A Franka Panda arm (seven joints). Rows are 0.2 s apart.
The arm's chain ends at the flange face. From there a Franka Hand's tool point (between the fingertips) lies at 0.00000 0.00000 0.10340 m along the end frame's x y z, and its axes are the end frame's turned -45 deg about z.
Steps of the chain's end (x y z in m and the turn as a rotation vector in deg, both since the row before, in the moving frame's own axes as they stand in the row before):
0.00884 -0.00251 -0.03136 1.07 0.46 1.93
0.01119 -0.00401 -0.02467 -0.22 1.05 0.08
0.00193 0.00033 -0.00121 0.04 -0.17 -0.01
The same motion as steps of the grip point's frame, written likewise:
0.00999 0.00373 -0.03138 0.43 1.08 1.93
0.01181 0.00670 -0.02469 -0.90 0.59 0.08
0.00097 0.00133 -0.00121 0.15 -0.09 -0.01

